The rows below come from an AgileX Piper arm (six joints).
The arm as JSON. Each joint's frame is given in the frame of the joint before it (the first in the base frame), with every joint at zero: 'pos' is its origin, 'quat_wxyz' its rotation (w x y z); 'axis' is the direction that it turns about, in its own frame. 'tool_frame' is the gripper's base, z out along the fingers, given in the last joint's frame.
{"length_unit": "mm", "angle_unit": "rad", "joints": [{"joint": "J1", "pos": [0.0, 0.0, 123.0], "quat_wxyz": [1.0, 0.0, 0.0, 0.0], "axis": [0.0, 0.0, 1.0]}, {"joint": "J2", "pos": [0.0, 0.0, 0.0], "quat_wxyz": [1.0, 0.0, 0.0, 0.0], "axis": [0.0, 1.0, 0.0]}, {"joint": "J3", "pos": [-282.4, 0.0, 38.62], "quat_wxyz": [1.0, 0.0, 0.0, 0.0], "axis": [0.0, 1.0, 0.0]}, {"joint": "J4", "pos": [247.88, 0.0, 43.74], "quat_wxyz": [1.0, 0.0, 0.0, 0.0], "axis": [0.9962, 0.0, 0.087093]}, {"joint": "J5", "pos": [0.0, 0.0, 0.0], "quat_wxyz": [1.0, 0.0, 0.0, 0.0], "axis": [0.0, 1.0, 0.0]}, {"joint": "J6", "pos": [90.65, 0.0, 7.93], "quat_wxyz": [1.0, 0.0, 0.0, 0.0], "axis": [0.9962, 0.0, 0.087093]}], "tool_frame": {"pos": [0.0, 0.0, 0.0], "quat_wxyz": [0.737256, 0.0, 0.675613, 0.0]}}
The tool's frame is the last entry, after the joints.
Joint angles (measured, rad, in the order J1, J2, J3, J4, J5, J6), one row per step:
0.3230, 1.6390, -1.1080, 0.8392, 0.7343, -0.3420
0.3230, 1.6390, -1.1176, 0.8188, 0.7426, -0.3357
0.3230, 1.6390, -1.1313, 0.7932, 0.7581, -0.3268
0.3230, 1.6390, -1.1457, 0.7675, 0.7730, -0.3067
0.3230, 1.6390, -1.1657, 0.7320, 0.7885, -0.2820
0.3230, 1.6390, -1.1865, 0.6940, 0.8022, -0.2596
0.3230, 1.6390, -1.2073, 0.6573, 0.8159, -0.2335
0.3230, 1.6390, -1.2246, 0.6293, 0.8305, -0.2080
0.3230, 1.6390, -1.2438, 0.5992, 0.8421, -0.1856
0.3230, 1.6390, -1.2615, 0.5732, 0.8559, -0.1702
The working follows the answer.
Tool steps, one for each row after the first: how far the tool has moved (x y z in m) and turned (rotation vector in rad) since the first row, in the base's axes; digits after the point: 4 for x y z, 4 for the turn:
0.0006, -0.0003, 0.0017, -0.0119, -0.0049, 0.0096
0.0011, -0.0005, 0.0043, -0.0261, -0.0082, 0.0239
0.0017, -0.0007, 0.0070, -0.0374, -0.0056, 0.0290
0.0031, -0.0013, 0.0109, -0.0550, -0.0079, 0.0340
0.0047, -0.0022, 0.0150, -0.0759, -0.0147, 0.0391
0.0063, -0.0030, 0.0192, -0.0951, -0.0189, 0.0398
0.0073, -0.0037, 0.0227, -0.1084, -0.0171, 0.0377
0.0088, -0.0045, 0.0267, -0.1241, -0.0221, 0.0357
0.0099, -0.0052, 0.0305, -0.1391, -0.0268, 0.0383

Tool pose at each row, in the base's axes (x y z in m, rotation vector in rad; rounded; the steps above come from the unrounded poses):
0.3054, 0.1501, 0.2485, -0.1761, 2.6151, 0.9178
0.3059, 0.1498, 0.2502, -0.1939, 2.6179, 0.9041
0.3064, 0.1496, 0.2528, -0.2178, 2.6238, 0.8894
0.3071, 0.1493, 0.2555, -0.2265, 2.6323, 0.8771
0.3084, 0.1487, 0.2594, -0.2386, 2.6391, 0.8552
0.3100, 0.1479, 0.2635, -0.2535, 2.6433, 0.8275
0.3116, 0.1470, 0.2677, -0.2610, 2.6481, 0.8011
0.3127, 0.1464, 0.2712, -0.2608, 2.6554, 0.7836
0.3142, 0.1455, 0.2753, -0.2641, 2.6573, 0.7608
0.3153, 0.1448, 0.2790, -0.2733, 2.6596, 0.7405

